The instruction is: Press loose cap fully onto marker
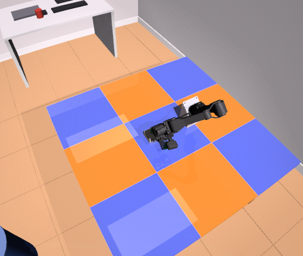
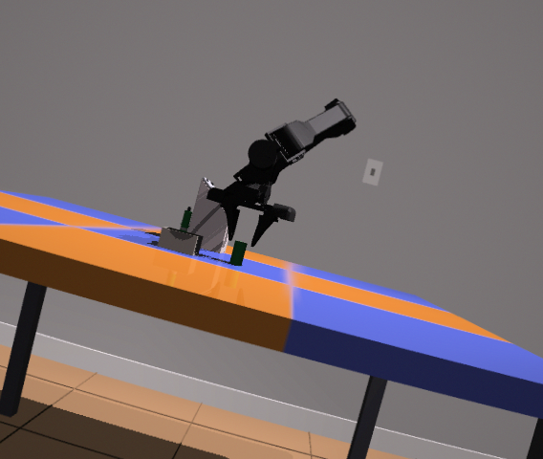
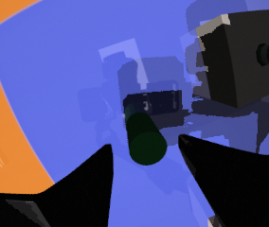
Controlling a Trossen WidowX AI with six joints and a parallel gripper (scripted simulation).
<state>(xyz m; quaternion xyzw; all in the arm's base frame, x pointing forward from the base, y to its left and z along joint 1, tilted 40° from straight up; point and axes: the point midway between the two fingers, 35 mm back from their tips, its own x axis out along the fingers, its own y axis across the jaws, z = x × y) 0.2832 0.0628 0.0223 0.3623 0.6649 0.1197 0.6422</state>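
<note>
Now: gripper tip 2 cm above the green cap. The rest, counted from my gripper tip: green marker (2 cm ahead, 12 cm to the right, 2 cm above); then holder block (2 cm ahead, 12 cm to the right, 3 cm below).
</note>
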